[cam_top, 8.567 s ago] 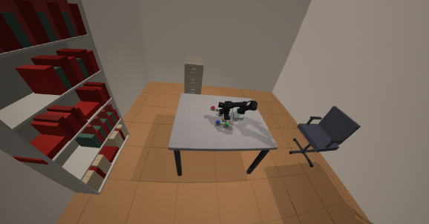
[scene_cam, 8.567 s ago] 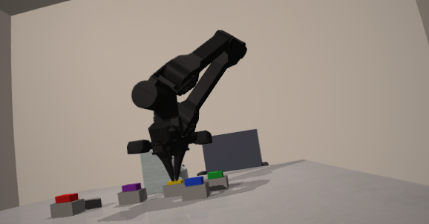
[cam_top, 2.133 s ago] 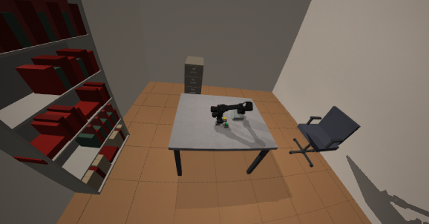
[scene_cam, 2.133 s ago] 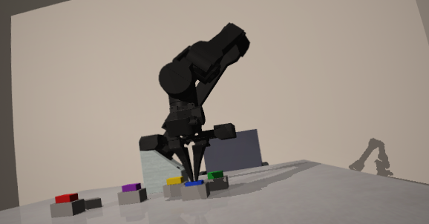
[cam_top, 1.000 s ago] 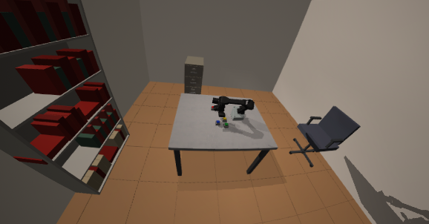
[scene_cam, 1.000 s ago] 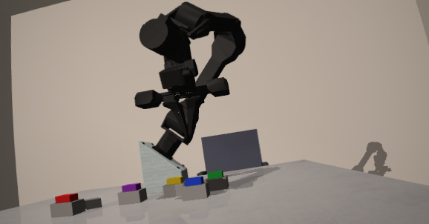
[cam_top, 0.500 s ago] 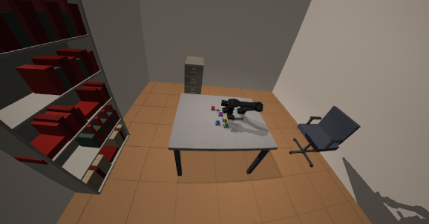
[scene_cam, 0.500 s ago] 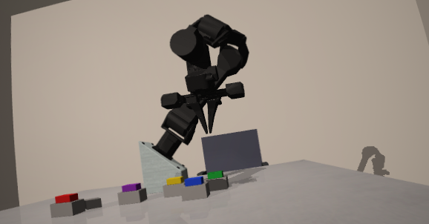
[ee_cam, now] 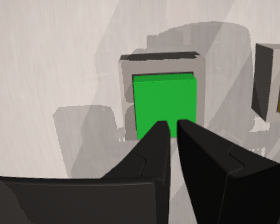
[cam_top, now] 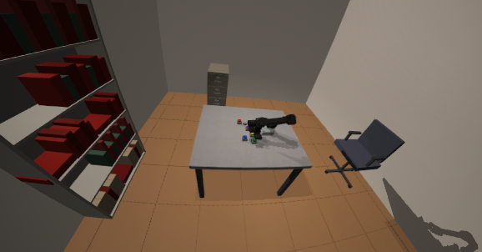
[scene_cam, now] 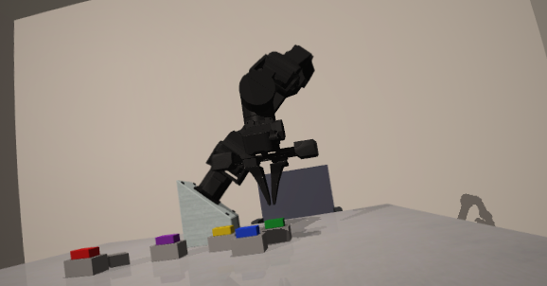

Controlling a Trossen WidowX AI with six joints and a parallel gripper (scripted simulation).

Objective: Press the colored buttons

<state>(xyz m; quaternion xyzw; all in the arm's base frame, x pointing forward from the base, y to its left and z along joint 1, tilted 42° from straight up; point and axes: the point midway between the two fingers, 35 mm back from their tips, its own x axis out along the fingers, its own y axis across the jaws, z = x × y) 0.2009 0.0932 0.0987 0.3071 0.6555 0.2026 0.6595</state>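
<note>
Right now the green button is 3 cm below my gripper tip. Also, from my gripper tip: blue button (8 cm ahead, 5 cm to the right, 3 cm below); yellow button (9 cm to the right, 3 cm below, 1 cm behind); purple button (19 cm to the right, 3 cm below, 1 cm ahead).
</note>
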